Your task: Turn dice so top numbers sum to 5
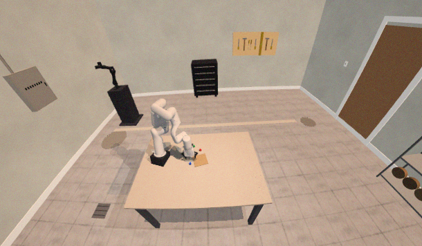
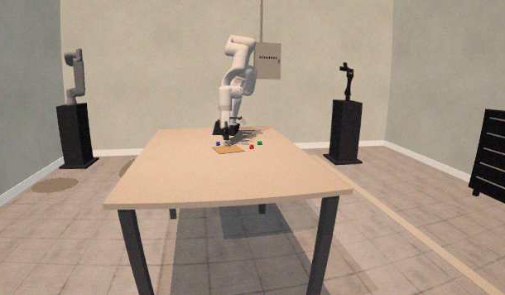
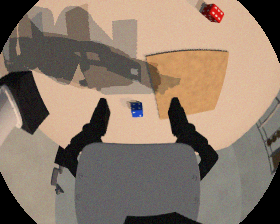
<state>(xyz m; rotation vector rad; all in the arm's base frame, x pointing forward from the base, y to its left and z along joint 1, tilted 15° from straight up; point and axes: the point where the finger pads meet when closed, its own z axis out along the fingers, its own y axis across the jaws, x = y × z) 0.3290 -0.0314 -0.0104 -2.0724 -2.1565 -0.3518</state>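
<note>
My gripper is now 4 cm to the left of the blue die and 4 cm above it. From my hand the other things lie so: red die (14 cm to the left, 9 cm ahead, 4 cm below); then green die (20 cm to the left, 4 cm below, 1 cm ahead); then brown mat (10 cm ahead, 5 cm below, 1 cm to the left).
</note>
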